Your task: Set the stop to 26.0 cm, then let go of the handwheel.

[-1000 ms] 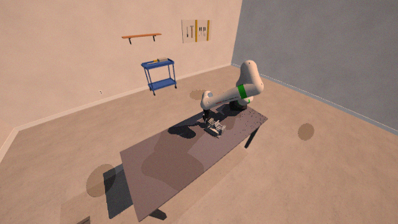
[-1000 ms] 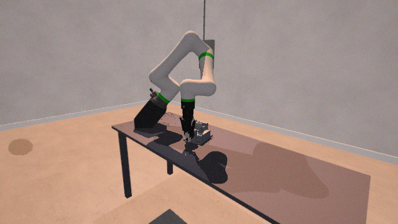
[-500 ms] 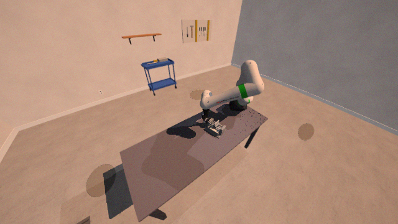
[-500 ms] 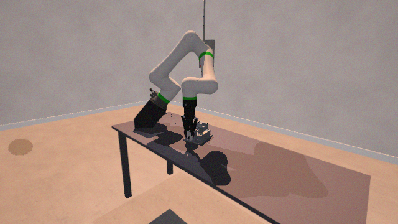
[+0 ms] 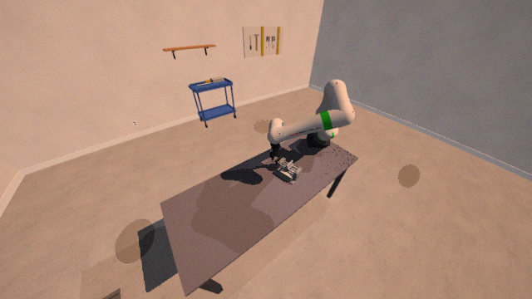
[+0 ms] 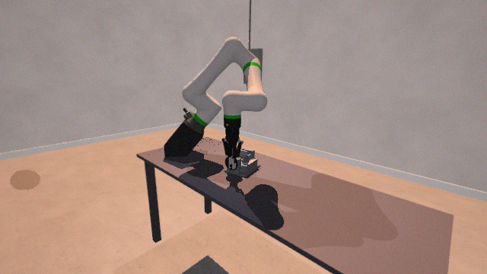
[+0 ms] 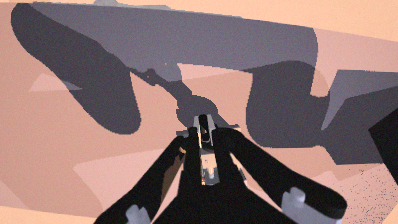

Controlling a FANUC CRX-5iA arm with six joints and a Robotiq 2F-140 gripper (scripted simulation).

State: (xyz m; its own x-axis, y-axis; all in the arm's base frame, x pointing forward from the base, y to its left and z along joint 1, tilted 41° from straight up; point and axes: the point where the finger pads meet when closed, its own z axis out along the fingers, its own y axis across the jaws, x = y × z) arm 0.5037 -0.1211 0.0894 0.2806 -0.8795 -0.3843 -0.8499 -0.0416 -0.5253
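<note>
Now: hand 13 cm to the right of the grey stop fixture, 6 cm past it and 1 cm above it. Round my hand: handwheel: 2 cm below, 1 cm to the left, 1 cm behind.
</note>
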